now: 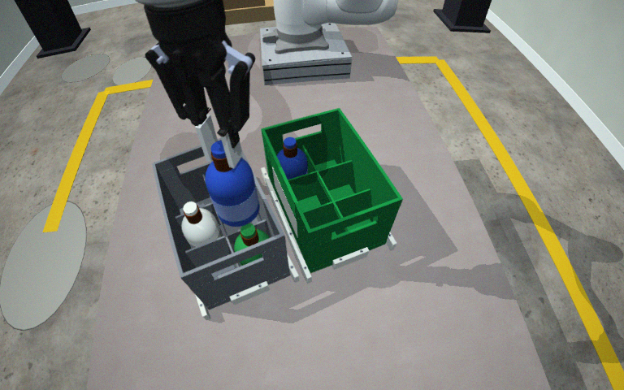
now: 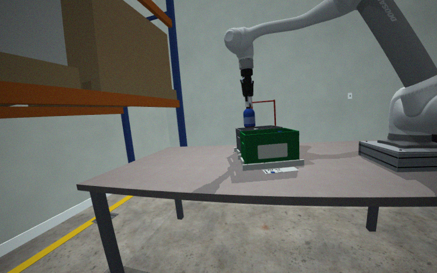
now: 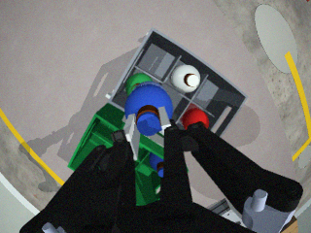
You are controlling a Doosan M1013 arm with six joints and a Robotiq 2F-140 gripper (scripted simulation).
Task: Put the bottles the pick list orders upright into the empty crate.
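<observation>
My hand is 10 cm past the green crate, 17 cm to the right of it and 27 cm above it. Also, from my hand: grey crate 5 cm behind, 6 cm to the right, 27 cm below; green bottle 3 cm ahead, 1 cm to the left, 26 cm below; white-label bottle 3 cm behind, 10 cm to the right, 26 cm below.
</observation>
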